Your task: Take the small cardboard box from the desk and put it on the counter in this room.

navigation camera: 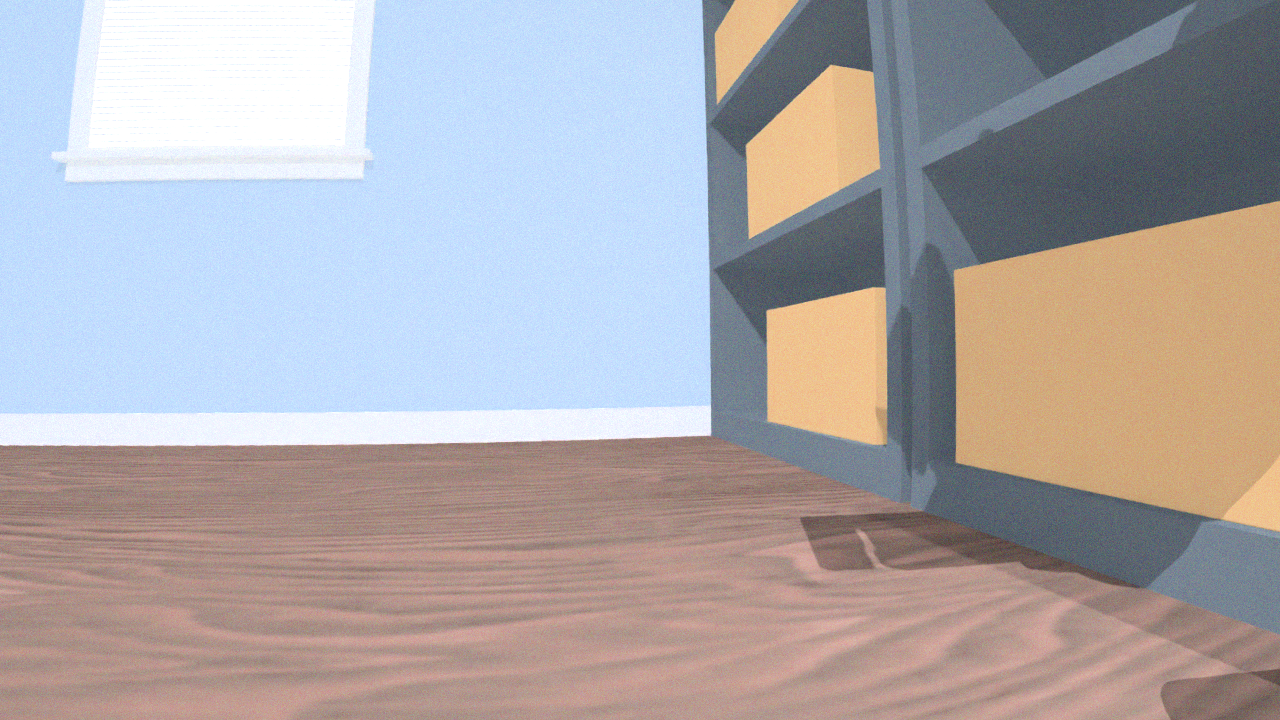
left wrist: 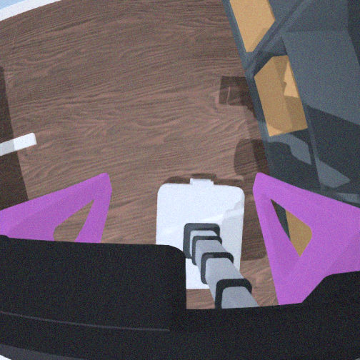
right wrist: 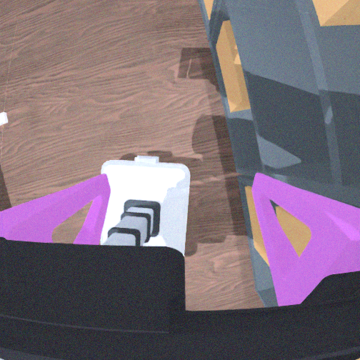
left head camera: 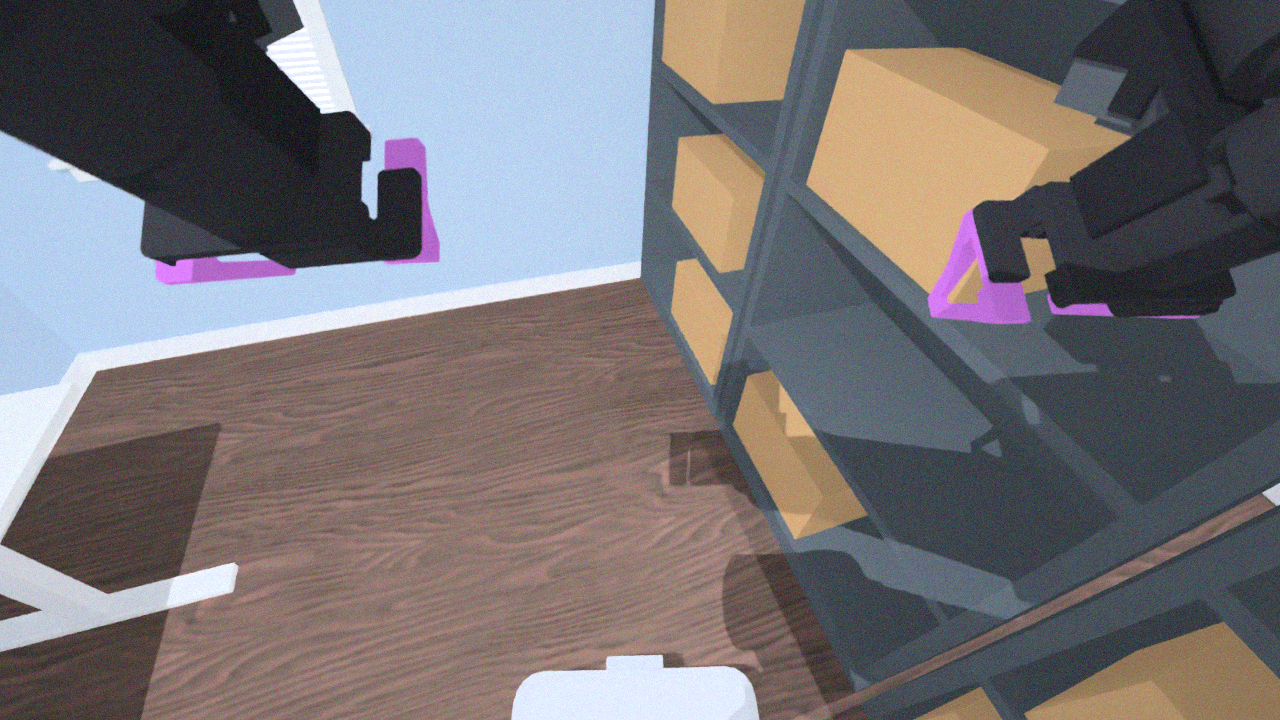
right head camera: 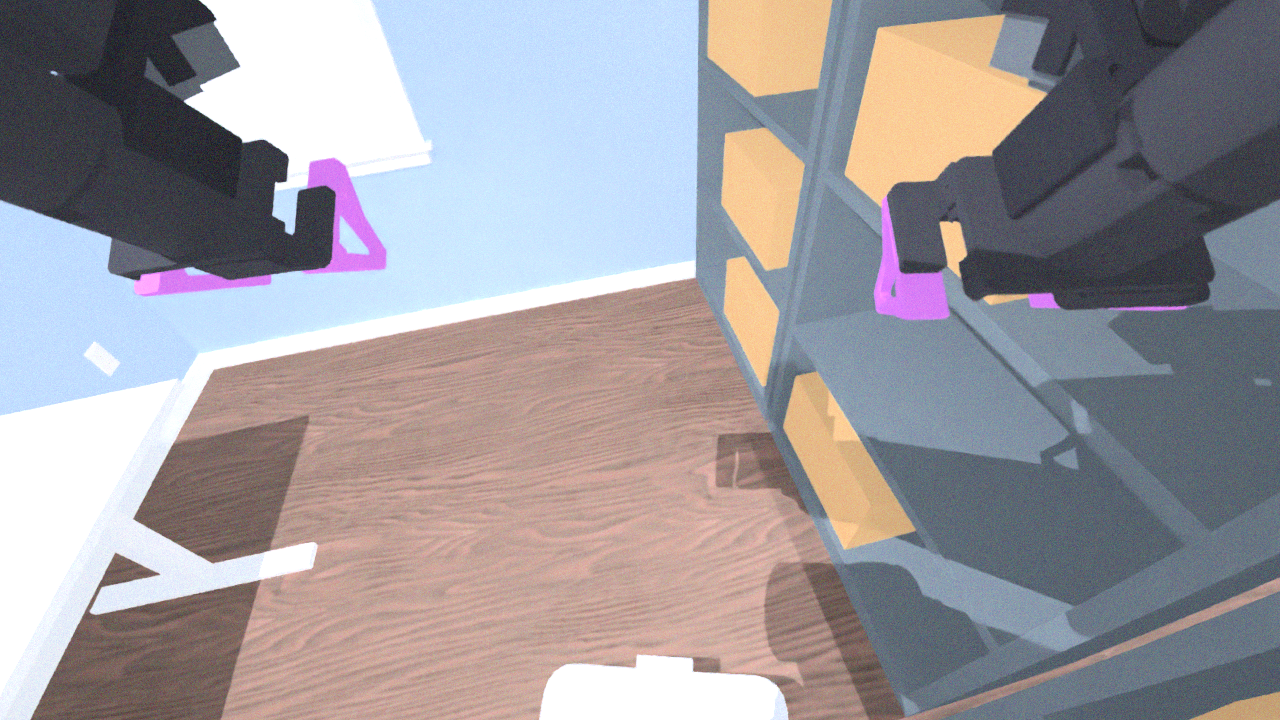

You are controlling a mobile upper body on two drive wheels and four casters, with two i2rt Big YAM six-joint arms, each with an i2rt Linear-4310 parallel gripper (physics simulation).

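Frame: origin at the left arm's base, x ahead, y left, z up, level; metres.
Seen in the pictures: left gripper, fingertip midpoint: (left head camera: 365, 258) (right head camera: 325, 268); right gripper, fingertip midpoint: (left head camera: 992, 306) (right head camera: 954, 299).
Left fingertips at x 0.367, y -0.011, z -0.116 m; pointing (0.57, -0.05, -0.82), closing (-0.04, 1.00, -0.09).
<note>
A point is followed by its place in that frame.
The white desk (left head camera: 22, 438) {x 0.607, y 0.938, z -0.690 m} (right head camera: 71, 483) {x 0.463, y 0.971, z -0.690 m} shows in part at the left edge of both head camera views, with one of its feet (left head camera: 201, 583) (right head camera: 290, 559) on the floor. The small cardboard box does not show in these views, nor does a counter that I can make out. My left gripper (left head camera: 299, 265) (right head camera: 264, 275) (left wrist: 181, 180) is open and empty, held up in front of the blue wall. My right gripper (left head camera: 1069, 313) (right head camera: 1033, 311) (right wrist: 180, 181) is open and empty, seen against the shelf unit in the head camera views.
A grey shelf unit (left head camera: 799, 107) (right head camera: 827, 107) {x 1.195, y -0.564, z -0.313 m} (navigation camera: 899, 223) {x 1.194, y -0.559, z -0.977 m} stands along the right, holding several larger cardboard boxes (left head camera: 904, 134) {x 0.902, y -0.660, z -0.224 m} (navigation camera: 1109, 358) {x 0.884, y -0.665, z -1.190 m}. A blue wall (navigation camera: 537, 223) {x 1.940, y 0.200, z -0.777 m} with a window (navigation camera: 223, 71) {x 1.677, y 1.099, z -0.326 m} is ahead. My white base (left head camera: 635, 698) {x 0.264, y -0.223, z -1.150 m} (left wrist: 175, 205) stands on the wood floor, left of the shelves.
</note>
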